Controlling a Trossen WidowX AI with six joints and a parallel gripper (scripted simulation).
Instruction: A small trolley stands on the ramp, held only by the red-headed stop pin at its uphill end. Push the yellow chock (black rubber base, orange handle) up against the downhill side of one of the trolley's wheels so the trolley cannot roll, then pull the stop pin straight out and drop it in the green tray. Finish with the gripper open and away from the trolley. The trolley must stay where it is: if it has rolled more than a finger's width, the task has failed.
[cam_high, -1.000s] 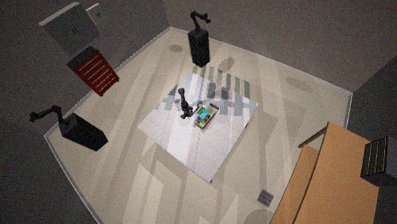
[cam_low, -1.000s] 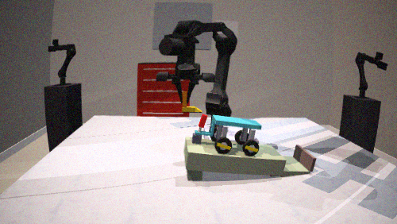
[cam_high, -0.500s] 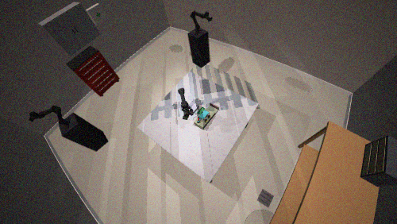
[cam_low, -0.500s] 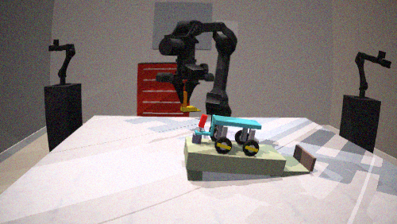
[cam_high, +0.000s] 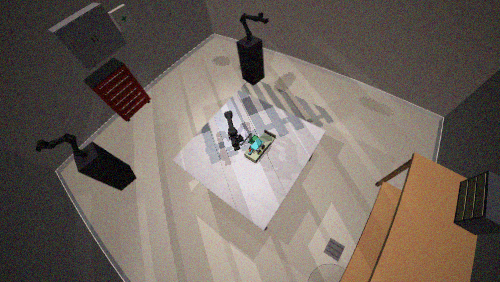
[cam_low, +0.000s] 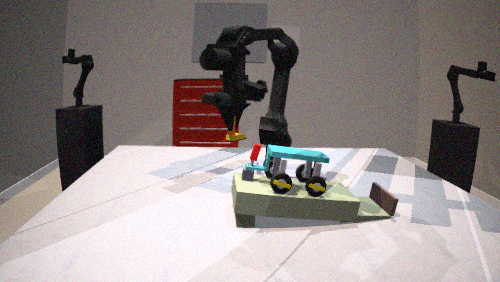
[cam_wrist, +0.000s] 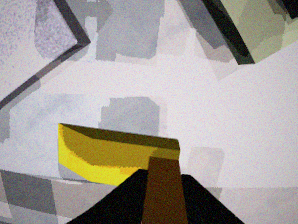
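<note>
Right now my gripper tip is 20 mm past the yellow chock, 10 mm to the right of it and 10 mm above it. From my gripper tip the other things lie so: red-headed stop pin: 130 mm ahead, 70 mm to the left, 50 mm below; pale green ramp: 170 mm to the left, 130 mm below, 130 mm ahead; trolley: 160 mm to the left, 130 mm ahead, 60 mm below.
</note>
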